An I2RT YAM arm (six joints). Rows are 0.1 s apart.
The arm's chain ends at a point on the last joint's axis. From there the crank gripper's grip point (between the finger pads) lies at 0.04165 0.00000 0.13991 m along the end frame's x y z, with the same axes.
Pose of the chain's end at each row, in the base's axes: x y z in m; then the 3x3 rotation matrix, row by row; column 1 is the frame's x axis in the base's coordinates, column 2 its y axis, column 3 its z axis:
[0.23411 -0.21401 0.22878], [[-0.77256 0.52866 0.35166], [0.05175 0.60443 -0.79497], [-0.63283 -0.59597 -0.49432]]
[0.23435 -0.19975 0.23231], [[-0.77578 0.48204 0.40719], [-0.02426 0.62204 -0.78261], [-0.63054 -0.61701 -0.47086]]
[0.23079 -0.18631 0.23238], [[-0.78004 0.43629 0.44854], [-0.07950 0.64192 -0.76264], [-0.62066 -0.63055 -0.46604]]
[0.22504 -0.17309 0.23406], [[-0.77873 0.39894 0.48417], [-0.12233 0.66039 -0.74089], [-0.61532 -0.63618 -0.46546]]
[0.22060 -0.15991 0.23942], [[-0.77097 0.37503 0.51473], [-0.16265 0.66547 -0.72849], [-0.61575 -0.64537 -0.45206]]
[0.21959 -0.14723 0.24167], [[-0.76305 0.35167 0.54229], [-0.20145 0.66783 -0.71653], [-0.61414 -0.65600 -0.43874]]
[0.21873 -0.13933 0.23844], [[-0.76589 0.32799 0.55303], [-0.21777 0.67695 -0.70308], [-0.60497 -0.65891 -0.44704]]
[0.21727 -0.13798 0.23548], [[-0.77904 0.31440 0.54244], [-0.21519 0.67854 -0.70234], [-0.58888 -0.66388 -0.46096]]
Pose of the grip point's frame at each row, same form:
[0.25113 -0.32308 0.13326], [[-0.77256 0.52866 0.35166], [0.05175 0.60443 -0.79497], [-0.63283 -0.59597 -0.49432]]
[0.25901 -0.31026 0.14017], [[-0.77578 0.48204 0.40719], [-0.02426 0.62204 -0.78261], [-0.63054 -0.61701 -0.47086]]
[0.26106 -0.29632 0.14133], [[-0.78004 0.43629 0.44854], [-0.07950 0.64192 -0.76264], [-0.62066 -0.63055 -0.46604]]
[0.26035 -0.28184 0.14331], [[-0.77873 0.39894 0.48417], [-0.12233 0.66039 -0.74089], [-0.61532 -0.63618 -0.46546]]
[0.26050 -0.26861 0.15053], [[-0.77097 0.37503 0.51473], [-0.16265 0.66547 -0.72849], [-0.61575 -0.64537 -0.45206]]
[0.26368 -0.25587 0.15471], [[-0.76305 0.35167 0.54229], [-0.20145 0.66783 -0.71653], [-0.61414 -0.65600 -0.43874]]
[0.26421 -0.24677 0.15070], [[-0.76589 0.32799 0.55303], [-0.21777 0.67695 -0.70308], [-0.60497 -0.65891 -0.44704]]
[0.26072 -0.24521 0.14646], [[-0.77904 0.31440 0.54244], [-0.21519 0.67854 -0.70234], [-0.58888 -0.66388 -0.46096]]

